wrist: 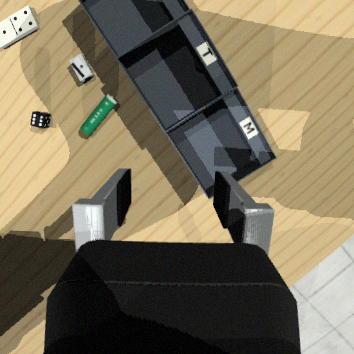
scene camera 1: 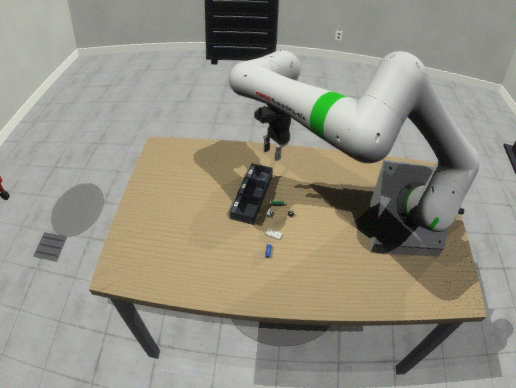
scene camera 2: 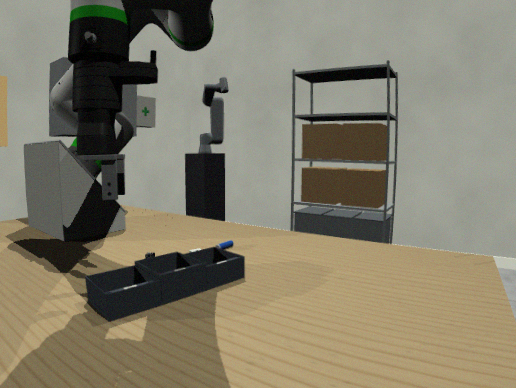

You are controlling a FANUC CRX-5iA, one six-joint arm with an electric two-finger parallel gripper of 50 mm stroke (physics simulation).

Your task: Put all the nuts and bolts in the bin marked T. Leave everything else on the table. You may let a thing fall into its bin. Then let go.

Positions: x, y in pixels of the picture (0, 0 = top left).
Labels:
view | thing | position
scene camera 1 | my gripper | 272, 155
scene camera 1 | black three-compartment bin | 245, 208

